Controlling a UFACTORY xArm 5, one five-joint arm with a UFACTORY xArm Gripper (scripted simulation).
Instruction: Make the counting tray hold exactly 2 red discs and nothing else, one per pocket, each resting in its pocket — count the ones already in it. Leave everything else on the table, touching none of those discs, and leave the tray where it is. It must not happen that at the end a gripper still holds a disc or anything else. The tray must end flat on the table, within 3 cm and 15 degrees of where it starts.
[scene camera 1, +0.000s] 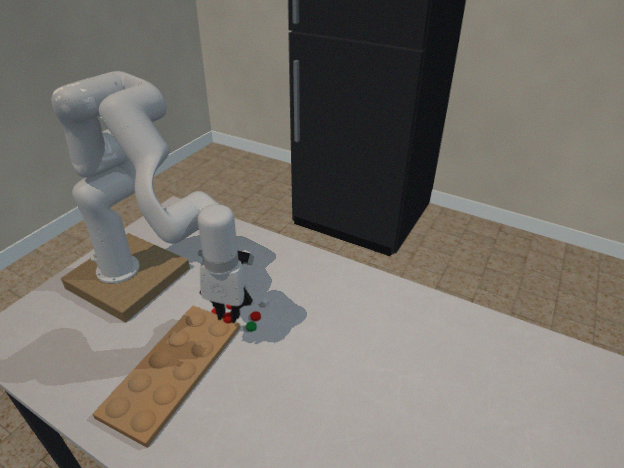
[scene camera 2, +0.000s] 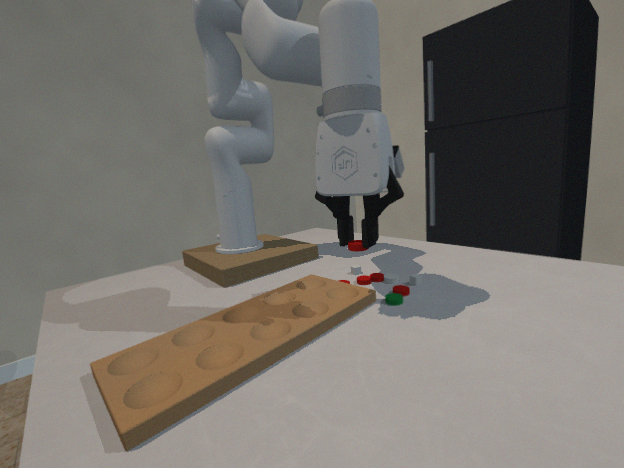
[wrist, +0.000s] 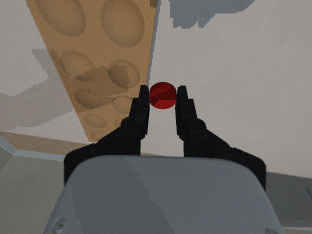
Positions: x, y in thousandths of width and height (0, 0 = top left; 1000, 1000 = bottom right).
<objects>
my gripper: scene camera 1 366, 678; scene camera 2 575, 525; wrist 521, 412
wooden tray: scene camera 1 230, 862; scene camera 2 281, 811; wrist 329, 259
</objects>
